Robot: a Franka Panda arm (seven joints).
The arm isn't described. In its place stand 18 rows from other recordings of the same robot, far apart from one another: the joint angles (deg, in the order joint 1, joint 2, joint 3, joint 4, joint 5, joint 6, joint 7), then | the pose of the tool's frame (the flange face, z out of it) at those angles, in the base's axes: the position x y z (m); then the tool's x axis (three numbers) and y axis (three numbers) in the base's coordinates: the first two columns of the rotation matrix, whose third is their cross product.
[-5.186, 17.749, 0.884, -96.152, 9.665, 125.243, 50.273] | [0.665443 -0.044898 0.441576 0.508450 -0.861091 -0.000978 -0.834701 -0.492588 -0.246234]
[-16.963, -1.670, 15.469, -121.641, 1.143, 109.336, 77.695] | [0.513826 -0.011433 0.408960 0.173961 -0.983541 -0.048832 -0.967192 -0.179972 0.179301]
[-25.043, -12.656, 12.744, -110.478, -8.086, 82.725, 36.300] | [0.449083 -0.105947 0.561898 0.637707 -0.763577 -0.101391 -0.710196 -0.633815 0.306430]
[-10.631, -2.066, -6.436, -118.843, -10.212, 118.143, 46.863] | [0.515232 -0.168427 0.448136 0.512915 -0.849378 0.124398 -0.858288 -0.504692 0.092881]
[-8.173, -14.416, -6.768, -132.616, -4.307, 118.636, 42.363] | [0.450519 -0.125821 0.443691 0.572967 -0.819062 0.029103 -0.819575 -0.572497 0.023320]
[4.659, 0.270, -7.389, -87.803, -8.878, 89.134, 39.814] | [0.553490 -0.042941 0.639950 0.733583 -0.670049 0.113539 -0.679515 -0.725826 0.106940]
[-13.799, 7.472, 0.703, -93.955, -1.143, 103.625, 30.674] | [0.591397 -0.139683 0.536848 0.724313 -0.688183 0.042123 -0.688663 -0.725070 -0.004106]
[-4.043, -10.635, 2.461, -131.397, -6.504, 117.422, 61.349] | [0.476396 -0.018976 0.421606 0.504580 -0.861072 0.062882 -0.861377 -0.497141 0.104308]
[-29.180, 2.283, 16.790, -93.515, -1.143, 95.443, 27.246] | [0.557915 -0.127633 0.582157 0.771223 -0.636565 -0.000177 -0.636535 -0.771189 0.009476]
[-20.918, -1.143, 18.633, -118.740, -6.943, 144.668, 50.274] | [0.581518 -0.021039 0.489896 0.582420 -0.721906 0.373682 -0.675132 -0.685616 -0.272263]
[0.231, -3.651, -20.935, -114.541, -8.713, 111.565, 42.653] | [0.500964 -0.203549 0.485995 0.499062 -0.862478 0.084075 -0.866010 -0.492914 0.084038]
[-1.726, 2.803, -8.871, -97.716, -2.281, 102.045, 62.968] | [0.570945 -0.108529 0.551405 0.290159 -0.955463 0.053837 -0.956803 -0.290725 -0.002829]
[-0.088, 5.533, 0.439, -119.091, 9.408, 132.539, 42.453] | [0.577467 0.006633 0.395633 0.668838 -0.743393 0.004735 -0.729603 -0.657627 -0.187630]
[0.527, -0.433, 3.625, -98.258, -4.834, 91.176, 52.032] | [0.546038 0.030862 0.562962 0.675292 -0.737533 -0.005098 -0.729469 -0.668898 0.143005]
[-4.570, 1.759, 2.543, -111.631, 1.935, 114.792, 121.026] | [0.567668 -0.018248 0.464832 -0.556430 -0.829920 -0.040227 -0.830493 0.557014 -0.004113]
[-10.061, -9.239, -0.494, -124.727, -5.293, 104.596, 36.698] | [0.469669 -0.095255 0.445972 0.691506 -0.714943 -0.103324 -0.694098 -0.697234 0.179146]
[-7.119, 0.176, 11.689, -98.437, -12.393, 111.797, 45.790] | [0.585087 0.032251 0.590263 0.750166 -0.586804 0.304815 -0.613597 -0.789557 -0.009893]
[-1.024, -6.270, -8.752, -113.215, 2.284, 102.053, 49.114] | [0.510315 -0.086924 0.508449 0.505750 -0.857074 -0.098189 -0.859353 -0.510512 0.029830]
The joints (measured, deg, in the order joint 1, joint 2, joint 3, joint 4, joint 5, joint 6, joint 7), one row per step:
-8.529, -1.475, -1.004, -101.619, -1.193, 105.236, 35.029
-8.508, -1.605, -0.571, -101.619, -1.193, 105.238, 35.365
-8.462, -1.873, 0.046, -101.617, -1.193, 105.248, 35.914
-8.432, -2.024, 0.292, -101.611, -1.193, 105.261, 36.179
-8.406, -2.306, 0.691, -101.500, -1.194, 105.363, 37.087
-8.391, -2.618, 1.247, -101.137, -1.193, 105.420, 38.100
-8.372, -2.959, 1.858, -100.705, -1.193, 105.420, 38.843
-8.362, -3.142, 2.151, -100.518, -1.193, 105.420, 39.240
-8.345, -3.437, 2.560, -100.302, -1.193, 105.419, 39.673
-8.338, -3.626, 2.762, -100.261, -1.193, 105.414, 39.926
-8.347, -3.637, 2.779, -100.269, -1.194, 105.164, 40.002
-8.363, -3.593, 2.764, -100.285, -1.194, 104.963, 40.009
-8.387, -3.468, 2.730, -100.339, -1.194, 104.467, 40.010
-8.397, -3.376, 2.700, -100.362, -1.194, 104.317, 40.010
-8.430, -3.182, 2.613, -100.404, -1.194, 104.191, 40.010
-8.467, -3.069, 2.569, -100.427, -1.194, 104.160, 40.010
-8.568, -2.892, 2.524, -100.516, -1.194, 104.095, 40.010
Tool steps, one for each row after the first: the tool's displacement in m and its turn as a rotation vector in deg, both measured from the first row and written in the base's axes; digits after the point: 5 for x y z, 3 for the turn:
0.00022, 0.00453, 0.00128, -0.002, -0.140, 0.119
0.00017, 0.01120, 0.00395, -0.013, -0.433, 0.236
-0.00001, 0.01400, 0.00551, -0.022, -0.609, 0.248
-0.00026, 0.01831, 0.00940, -0.022, -1.128, -0.228
-0.00028, 0.02407, 0.01566, -0.035, -1.885, -0.662
-0.00049, 0.03047, 0.02270, -0.071, -2.674, -0.769
-0.00075, 0.03357, 0.02609, -0.080, -3.054, -0.859
-0.00141, 0.03797, 0.03081, -0.104, -3.572, -0.861
-0.00203, 0.04017, 0.03298, -0.110, -3.803, -0.903
-0.00248, 0.04029, 0.03257, -0.082, -3.559, -0.977
-0.00265, 0.03998, 0.03165, -0.056, -3.300, -1.020
-0.00300, 0.03939, 0.02909, 0.009, -2.629, -1.092
-0.00290, 0.03895, 0.02774, 0.037, -2.365, -1.137
-0.00241, 0.03766, 0.02528, 0.081, -2.007, -1.261
-0.00207, 0.03680, 0.02393, 0.102, -1.841, -1.343
-0.00165, 0.03528, 0.02133, 0.140, -1.513, -1.492

